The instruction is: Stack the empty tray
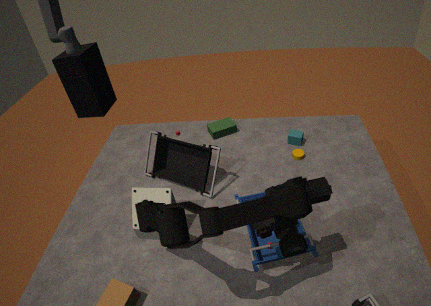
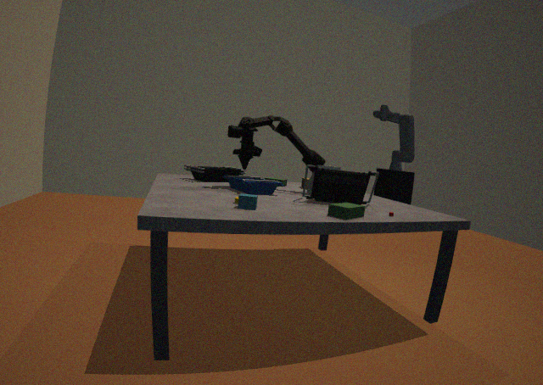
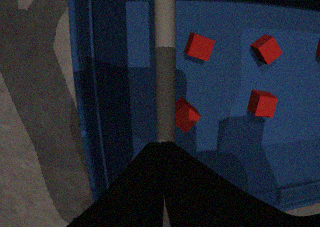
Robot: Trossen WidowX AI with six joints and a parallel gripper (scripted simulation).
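Right now the tray is 38 cm behind my gripper tip, 33 cm to the left of it and 2 cm below it. From my gripper tip the other things lie so: yellow disc 45 cm to the left, 9 cm below, 9 cm ahead; teal block 54 cm to the left, 9 cm ahead, 8 cm below; box 46 cm behind, 22 cm to the right, 7 cm below.
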